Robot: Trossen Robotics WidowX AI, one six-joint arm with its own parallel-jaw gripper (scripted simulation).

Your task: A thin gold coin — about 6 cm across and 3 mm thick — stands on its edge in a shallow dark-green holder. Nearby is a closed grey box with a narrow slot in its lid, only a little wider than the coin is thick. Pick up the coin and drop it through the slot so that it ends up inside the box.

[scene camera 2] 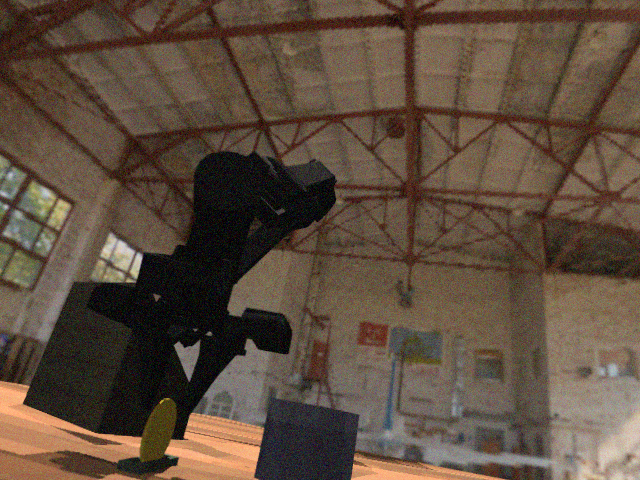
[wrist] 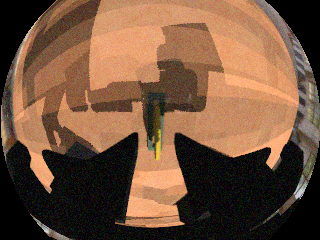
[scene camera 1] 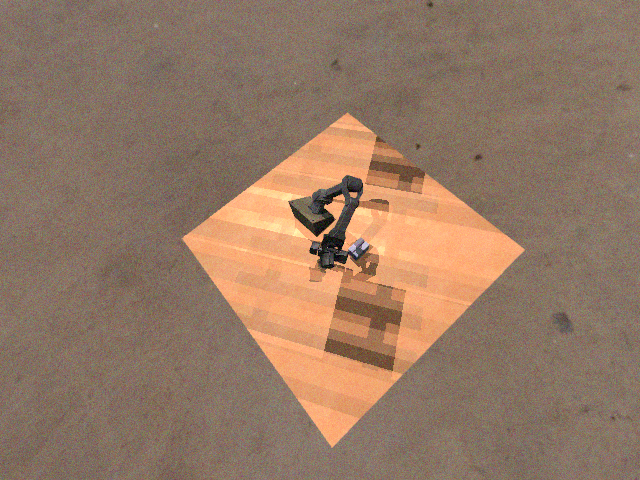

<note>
In view: my gripper (scene camera 2: 164, 414).
My gripper shows as well in the wrist view (wrist: 156, 137).
</note>
